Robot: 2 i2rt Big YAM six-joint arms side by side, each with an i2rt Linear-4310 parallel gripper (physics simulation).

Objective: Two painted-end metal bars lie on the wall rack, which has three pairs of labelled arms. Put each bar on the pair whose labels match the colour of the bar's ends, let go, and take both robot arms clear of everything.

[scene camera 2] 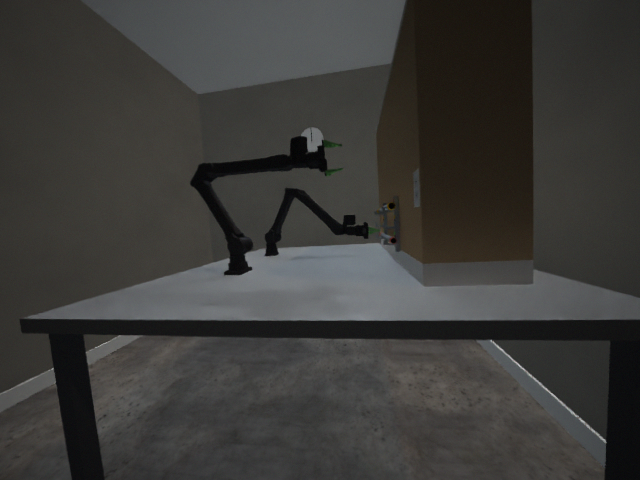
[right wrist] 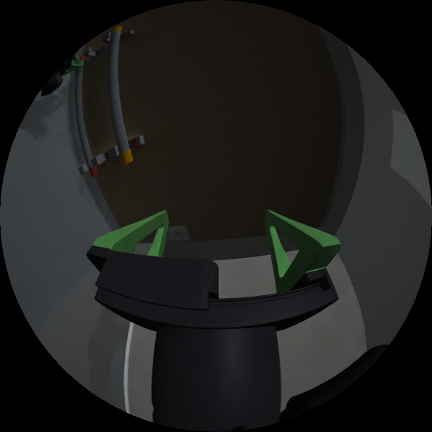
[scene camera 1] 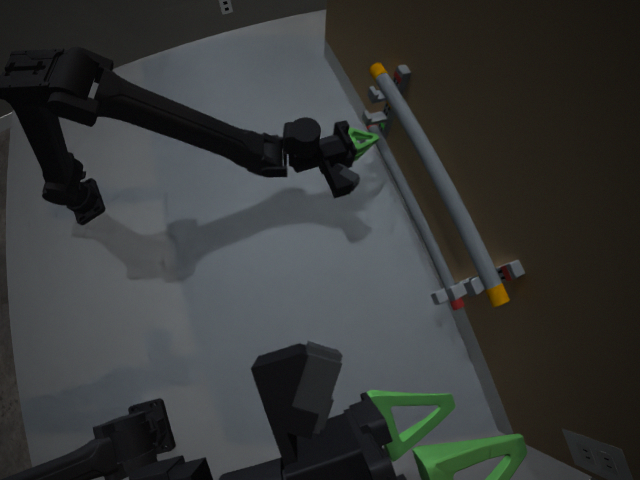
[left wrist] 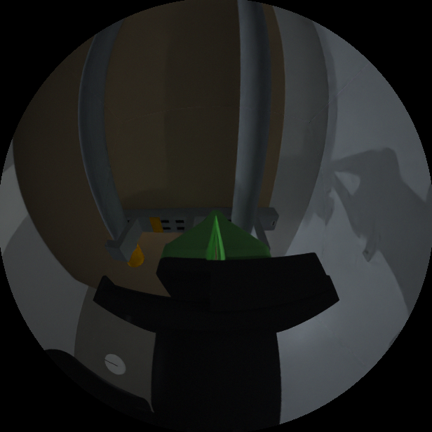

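Note:
My left gripper [scene camera 1: 378,136] is visible, likewise in the left wrist view [left wrist: 215,215]. My right gripper [scene camera 1: 482,418] is visible, likewise in the right wrist view [right wrist: 216,215]. Present with the grippers: a red-ended bar [scene camera 1: 446,278], a brown wall [left wrist: 172,91] and an orange-ended bar [scene camera 1: 494,288]; the orange-ended bar appears in the right wrist view [right wrist: 118,127] too.

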